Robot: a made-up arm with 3 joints. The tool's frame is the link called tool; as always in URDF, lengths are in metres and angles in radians.
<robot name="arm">
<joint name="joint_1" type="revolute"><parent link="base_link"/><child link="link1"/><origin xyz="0 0 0.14" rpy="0 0 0"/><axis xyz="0 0 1"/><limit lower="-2.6" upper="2.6" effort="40" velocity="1.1"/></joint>
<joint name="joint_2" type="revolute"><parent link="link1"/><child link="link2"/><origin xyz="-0.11 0 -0.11" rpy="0 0 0"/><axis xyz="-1 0 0"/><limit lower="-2.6" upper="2.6" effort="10" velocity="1"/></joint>
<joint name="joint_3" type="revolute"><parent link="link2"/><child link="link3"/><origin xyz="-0.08 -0.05 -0.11" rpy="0 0 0"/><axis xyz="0 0 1"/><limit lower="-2.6" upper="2.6" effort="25" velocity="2.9"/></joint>
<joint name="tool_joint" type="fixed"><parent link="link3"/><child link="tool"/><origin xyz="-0.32 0.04 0.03" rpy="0 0 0"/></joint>
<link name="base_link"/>
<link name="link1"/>
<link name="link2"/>
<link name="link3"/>
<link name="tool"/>
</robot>
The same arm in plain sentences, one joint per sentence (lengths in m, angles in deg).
The arm has three revolute joints in a row. What follows holds with every joint at zero, and every direction is one of the base frame's. Joint 1 is mounted 0.1400 m along +z from the base frame's origin and turns about +z, from -148.97 to 148.97 deg. Joint 2 is mounted 0.1100 m along -x and 0.1100 m along -z from joint 1 and turns about -x, from -148.97 to 148.97 deg. Joint 3 is mounted 0.0800 m along -x and 0.0500 m along -y and 0.1100 m along -z from joint 2 and turns about +z, from -148.97 to 148.97 deg. The tool frame, which is the frame that the pose is given for, is mounted 0.3200 m along -x and 0.0400 m along +y and 0.0300 m along +z from joint 3; its axes are parallel to the base frame's.
